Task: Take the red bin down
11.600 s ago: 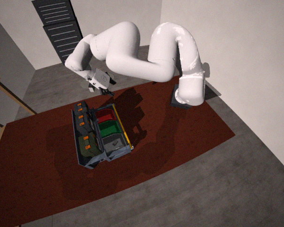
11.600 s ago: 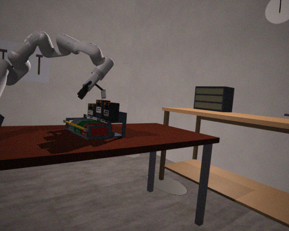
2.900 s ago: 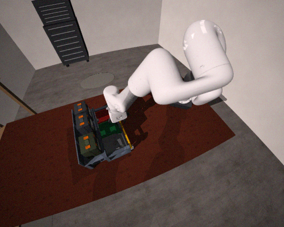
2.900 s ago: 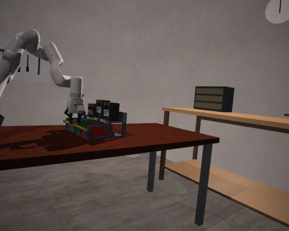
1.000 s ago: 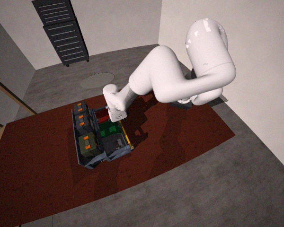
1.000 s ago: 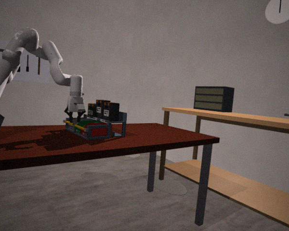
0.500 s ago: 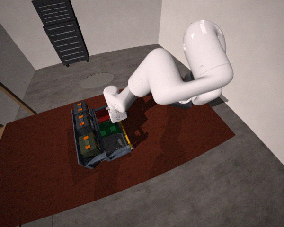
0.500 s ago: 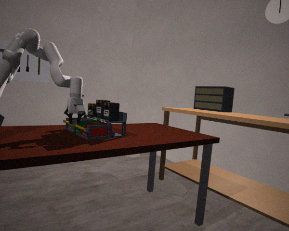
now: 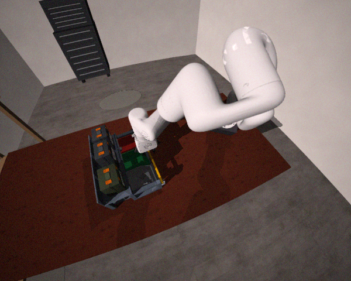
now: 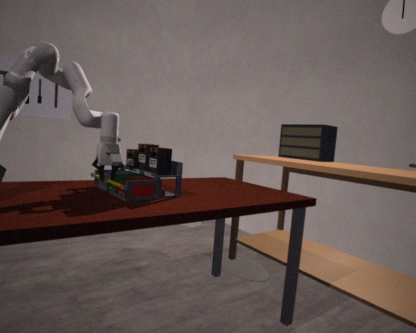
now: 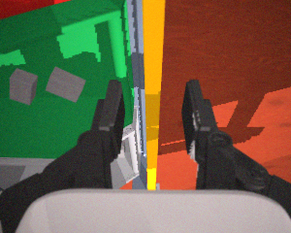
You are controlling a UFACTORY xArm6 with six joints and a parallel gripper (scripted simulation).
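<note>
My gripper is now 20 mm above the yellow bar. From my hand the other things lie so: grey bin (70 mm ahead, 140 mm to the left, 40 mm below); red open bin (130 mm ahead, 80 mm to the right, 40 mm below); green bin (100 mm ahead, 30 mm to the left, 40 mm below).
</note>
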